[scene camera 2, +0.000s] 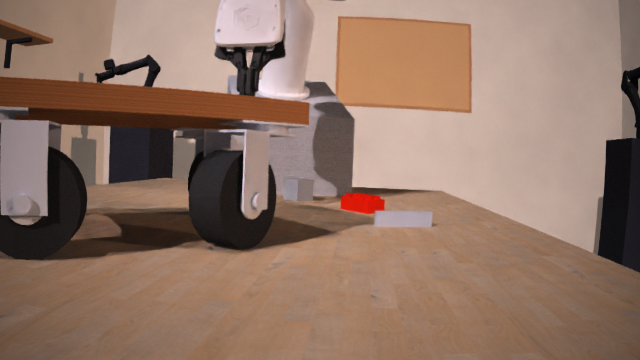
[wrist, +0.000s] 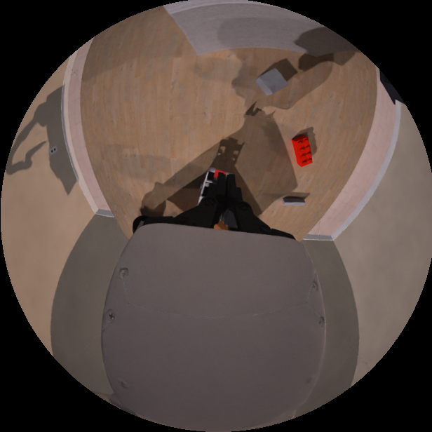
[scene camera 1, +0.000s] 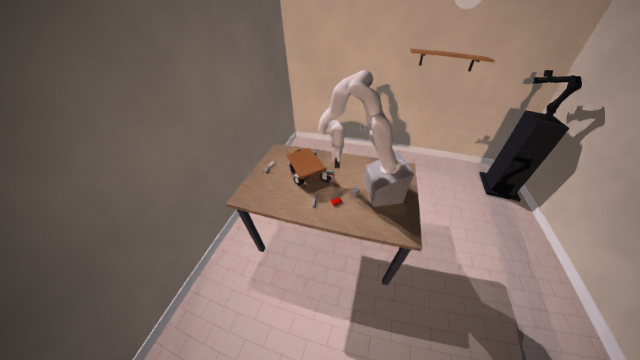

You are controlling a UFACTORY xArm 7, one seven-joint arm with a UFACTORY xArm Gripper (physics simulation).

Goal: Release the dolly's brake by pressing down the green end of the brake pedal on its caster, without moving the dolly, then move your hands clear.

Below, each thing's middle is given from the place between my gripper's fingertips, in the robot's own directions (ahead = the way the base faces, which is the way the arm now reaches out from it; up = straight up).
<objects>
The red brick [scene camera 2: 357,202] is 170 mm to the left of my hand, 150 mm below it and 50 mm behind it. Also, from my hand: dolly [scene camera 2: 232,191]: 230 mm ahead, 100 mm below, 60 mm to the right; grey bar [scene camera 2: 382,218]: 230 mm to the left, 150 mm below, 90 mm ahead.
</objects>
